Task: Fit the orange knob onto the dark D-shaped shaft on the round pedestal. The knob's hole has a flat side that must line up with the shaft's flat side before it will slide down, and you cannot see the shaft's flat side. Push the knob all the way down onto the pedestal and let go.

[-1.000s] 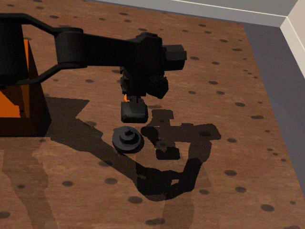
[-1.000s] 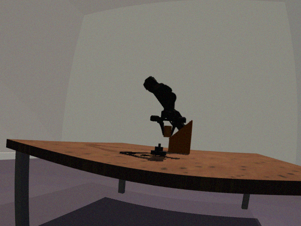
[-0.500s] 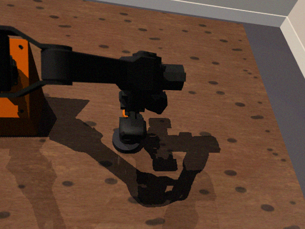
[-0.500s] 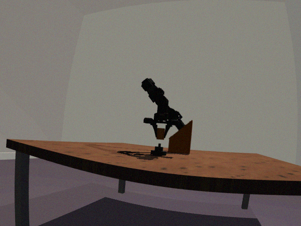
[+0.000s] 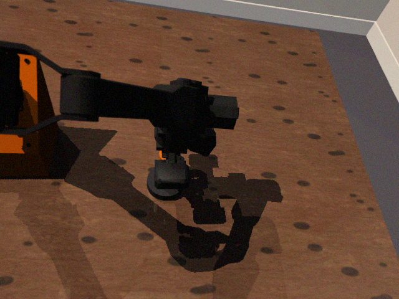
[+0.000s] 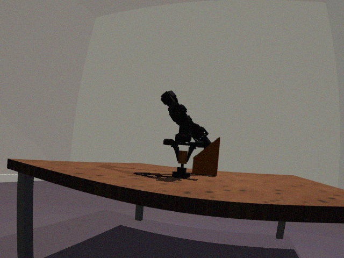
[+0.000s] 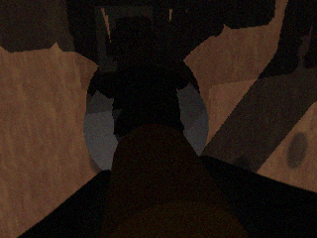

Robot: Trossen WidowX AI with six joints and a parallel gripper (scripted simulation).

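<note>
Now: the knob 2 cm above my gripper tip. The rest, counted from my gripper tip: dark pedestal (4 cm below).
</note>
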